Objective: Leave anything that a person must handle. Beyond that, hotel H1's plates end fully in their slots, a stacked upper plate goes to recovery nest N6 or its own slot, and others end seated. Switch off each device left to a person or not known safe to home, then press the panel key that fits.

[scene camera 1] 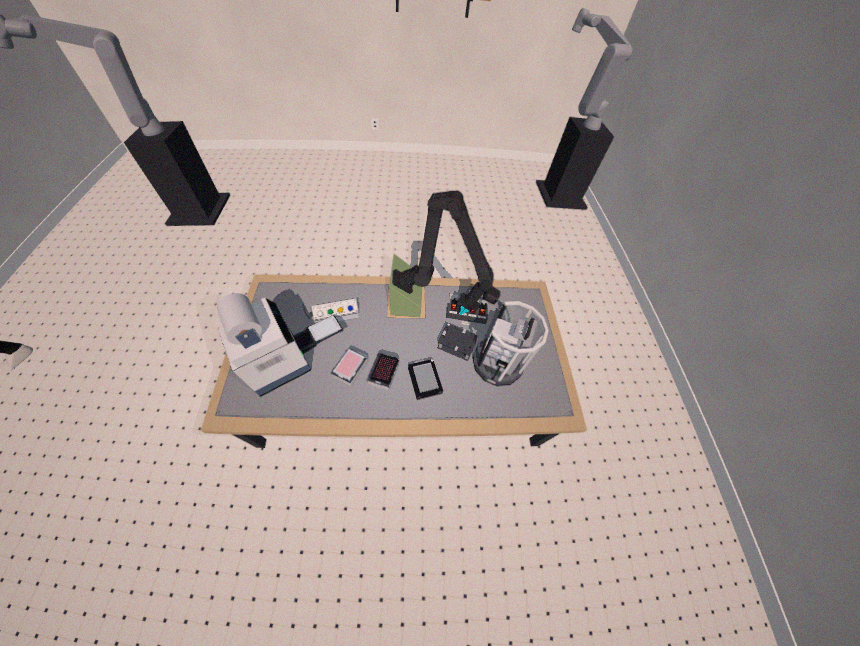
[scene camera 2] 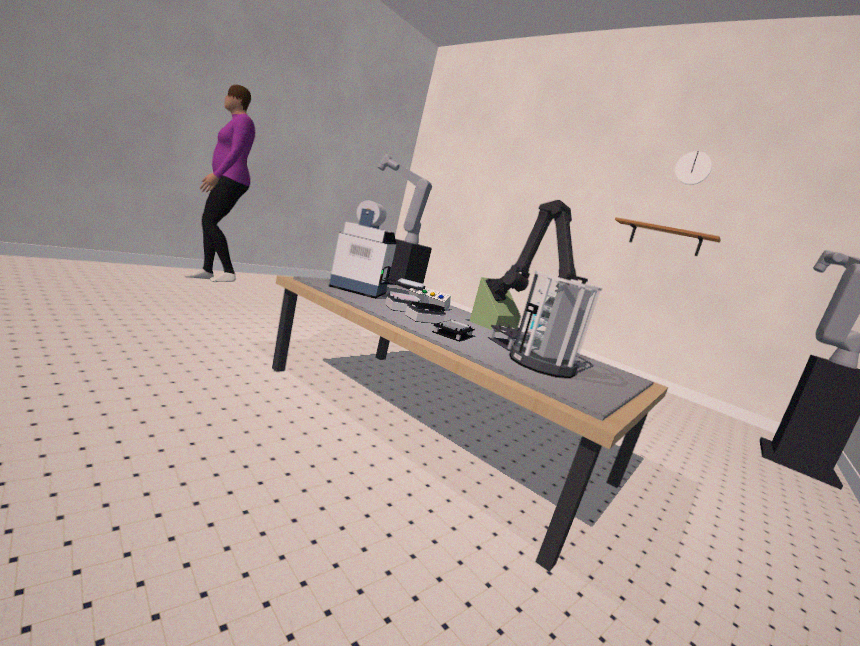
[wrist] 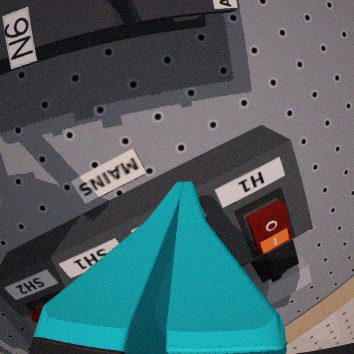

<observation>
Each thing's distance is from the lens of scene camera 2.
plate hotel H1 (scene camera 2: 558,312): 145 cm
</observation>
